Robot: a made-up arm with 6 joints.
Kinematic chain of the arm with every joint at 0, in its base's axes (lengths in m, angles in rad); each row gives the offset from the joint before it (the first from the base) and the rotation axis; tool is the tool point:
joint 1: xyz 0 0 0.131 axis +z
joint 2: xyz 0 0 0 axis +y
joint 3: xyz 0 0 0.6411 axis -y
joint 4: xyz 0 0 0 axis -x
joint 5: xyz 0.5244 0 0 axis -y
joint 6: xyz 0 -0.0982 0 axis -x
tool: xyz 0 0 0
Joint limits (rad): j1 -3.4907..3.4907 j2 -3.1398..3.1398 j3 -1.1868..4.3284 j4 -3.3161..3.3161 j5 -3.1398..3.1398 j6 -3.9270..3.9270
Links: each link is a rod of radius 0.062 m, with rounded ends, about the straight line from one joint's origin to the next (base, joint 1, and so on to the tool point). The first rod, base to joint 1, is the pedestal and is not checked.
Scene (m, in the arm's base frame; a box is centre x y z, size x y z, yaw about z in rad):
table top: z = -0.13
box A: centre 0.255 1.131 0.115 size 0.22 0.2 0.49 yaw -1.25
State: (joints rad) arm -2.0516 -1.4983 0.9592 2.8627 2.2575 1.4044
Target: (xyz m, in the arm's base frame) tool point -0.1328 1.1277 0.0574
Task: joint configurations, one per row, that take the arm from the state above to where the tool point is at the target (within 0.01 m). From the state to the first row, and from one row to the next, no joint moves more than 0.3 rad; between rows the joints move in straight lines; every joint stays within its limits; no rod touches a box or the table.
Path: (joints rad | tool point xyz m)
1: -1.7580 -1.4738 0.8241 2.8982 2.2362 1.4860 | 0.2806 0.9691 0.5691
2: -1.4645 -1.4493 0.6890 2.9337 2.2150 1.5676 | -0.0037 0.9403 0.6400
3: -1.1709 -1.4248 0.5540 2.9692 2.1937 1.6492 | -0.2449 0.8278 0.6989
4: -1.2710 -1.6369 0.7967 2.9008 2.2256 1.5268 | -0.2200 1.0345 0.4119
5: -1.3711 -1.8489 1.0395 2.8323 2.2575 1.4044 | -0.1328 1.1277 0.0574

